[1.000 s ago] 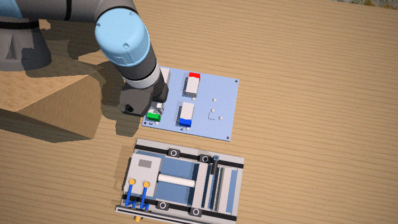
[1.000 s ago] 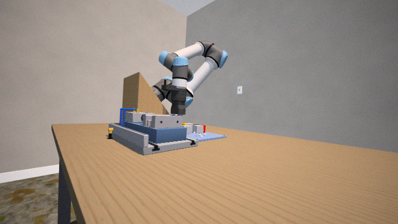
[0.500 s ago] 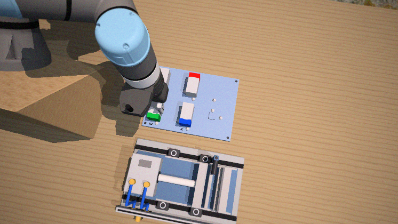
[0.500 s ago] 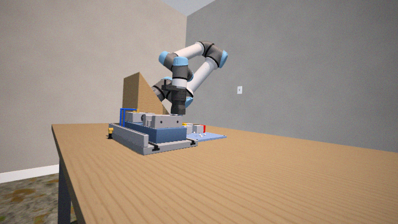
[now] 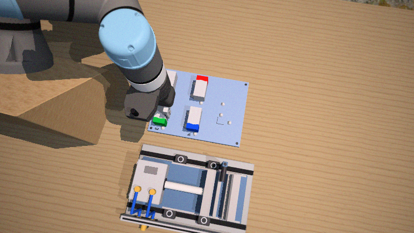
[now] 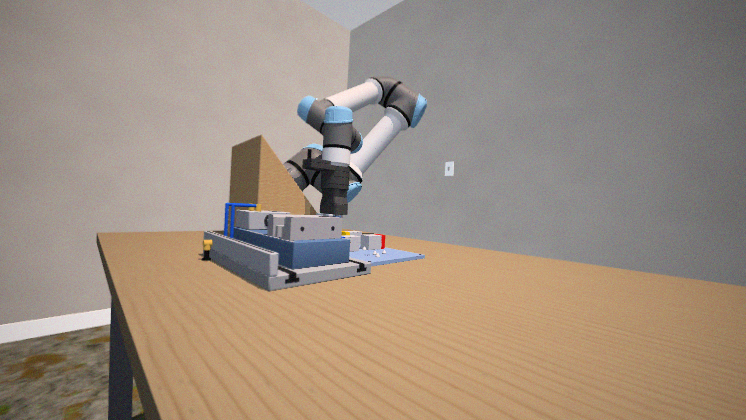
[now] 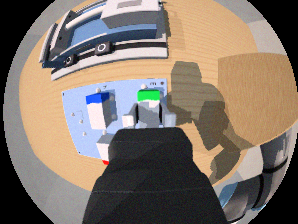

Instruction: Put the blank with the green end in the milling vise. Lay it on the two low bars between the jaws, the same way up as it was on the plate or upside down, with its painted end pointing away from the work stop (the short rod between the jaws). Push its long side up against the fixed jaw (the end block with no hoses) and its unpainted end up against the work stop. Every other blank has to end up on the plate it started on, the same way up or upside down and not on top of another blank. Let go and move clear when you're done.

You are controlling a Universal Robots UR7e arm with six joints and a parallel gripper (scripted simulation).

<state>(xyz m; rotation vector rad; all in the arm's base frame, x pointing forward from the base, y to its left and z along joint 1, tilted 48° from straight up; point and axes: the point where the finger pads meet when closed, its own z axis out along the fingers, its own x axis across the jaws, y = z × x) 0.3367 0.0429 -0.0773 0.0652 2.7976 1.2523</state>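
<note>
The work stop rod lies 190 mm ahead of my hand, 130 mm to the right of it and 40 mm above it. Also, from my hand: yellow-ended blank: 90 mm to the left, 20 mm below; then blue-ended blank: 90 mm ahead, 20 mm below; then green-ended blank: 20 mm below.
</note>
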